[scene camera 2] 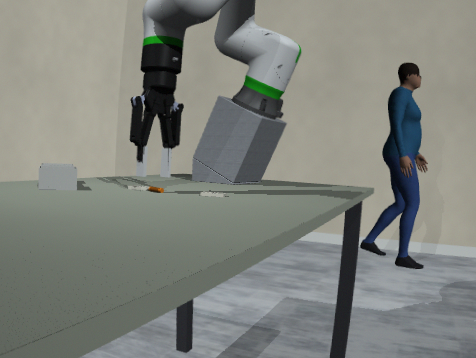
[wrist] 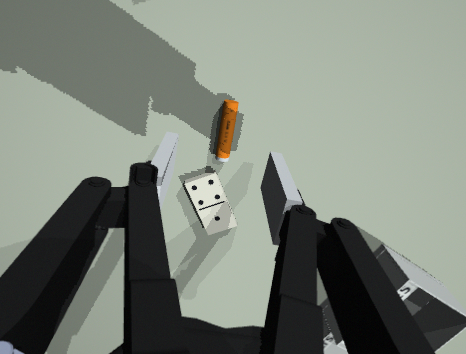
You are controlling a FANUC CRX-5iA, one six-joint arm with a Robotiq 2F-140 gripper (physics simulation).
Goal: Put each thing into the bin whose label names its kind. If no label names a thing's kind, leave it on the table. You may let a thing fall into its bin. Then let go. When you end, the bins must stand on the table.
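Places are measured from the arm's base along level axes (x ahead, y left, z up), in millimetres.
Where they show: gripper, fingertip midpoint: (scene camera 2: 153,176) (wrist: 221,161); arm's base, link origin: (scene camera 2: 253,109).
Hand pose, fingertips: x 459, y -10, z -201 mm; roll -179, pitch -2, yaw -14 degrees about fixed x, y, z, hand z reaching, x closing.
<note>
Each offset is from my fingertips to the top centre of the thing. "spot": to the spot under its first point. Level surfaces: height alone.
My gripper (scene camera 2: 153,167) (wrist: 221,161) is open, with its fingers pointing down just above the table. A white domino @(9 mm back, 47 mm right, 25 mm down) (wrist: 210,202) with black dots lies flat below and between the fingertips, touching neither. An orange cylinder @(5 mm ahead, 12 mm left, 22 mm down) (scene camera 2: 156,190) (wrist: 227,130) with a pale end and small print lies beyond the domino's far end in the wrist view. A small white piece @(spot: 3 mm ahead, 44 mm right, 30 mm down) (scene camera 2: 137,188) lies beside the cylinder in the scene view. Another flat white piece @(36 mm back, 137 mm left, 25 mm down) (scene camera 2: 213,194) lies further right. A grey-walled bin @(spot: 172 mm ahead, 123 mm right, 9 mm down) (wrist: 427,281) shows partly at lower right of the wrist view; its label ends in S.
A pale box-shaped bin (scene camera 2: 58,178) stands on the table @(32 mm down) (scene camera 2: 150,240) at the left. The robot's slanted grey base block (scene camera 2: 235,142) stands behind the pieces, right of the gripper. A person (scene camera 2: 406,130) is on the floor beyond the table's right end.
</note>
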